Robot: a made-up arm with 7 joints.
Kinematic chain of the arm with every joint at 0, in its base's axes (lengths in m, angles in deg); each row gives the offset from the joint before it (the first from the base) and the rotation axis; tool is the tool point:
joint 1: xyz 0 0 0.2 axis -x
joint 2: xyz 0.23 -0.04 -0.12 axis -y
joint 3: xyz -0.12 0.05 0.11 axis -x
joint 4: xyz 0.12 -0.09 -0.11 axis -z
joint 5: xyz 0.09 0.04 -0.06 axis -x
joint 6: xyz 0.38 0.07 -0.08 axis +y
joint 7: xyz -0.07 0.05 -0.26 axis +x
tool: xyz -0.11 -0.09 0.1
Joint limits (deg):
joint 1: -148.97..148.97
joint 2: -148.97..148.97
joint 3: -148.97..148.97
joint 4: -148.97..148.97
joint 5: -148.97..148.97
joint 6: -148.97..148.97
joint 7: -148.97..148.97
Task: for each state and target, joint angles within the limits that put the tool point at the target. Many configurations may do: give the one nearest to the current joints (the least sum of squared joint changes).
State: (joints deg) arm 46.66 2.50 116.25 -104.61 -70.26 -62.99 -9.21
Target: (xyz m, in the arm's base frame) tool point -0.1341 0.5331 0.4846
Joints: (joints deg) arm 77.60 -31.06 141.99 -148.97 -58.08 -68.24 26.06
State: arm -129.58 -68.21 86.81 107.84 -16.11 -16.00 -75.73
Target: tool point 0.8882 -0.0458 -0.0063
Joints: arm -122.55 -56.04 106.90 116.12 -24.42 -10.10 -72.58
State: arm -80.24 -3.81 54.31 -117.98 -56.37 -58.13 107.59
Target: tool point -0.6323 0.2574 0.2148
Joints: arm -91.20 -6.42 39.13 -135.21 -59.82 -77.76 123.01
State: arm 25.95 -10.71 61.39 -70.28 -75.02 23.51 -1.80
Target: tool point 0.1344 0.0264 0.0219
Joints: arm 11.38 -24.63 47.13 -76.79 -93.04 34.44 -20.29
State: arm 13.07 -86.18 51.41 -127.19 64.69 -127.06 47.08
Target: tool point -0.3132 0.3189 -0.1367
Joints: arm 14.23 -65.68 42.75 -102.63 61.63 -113.14 67.23
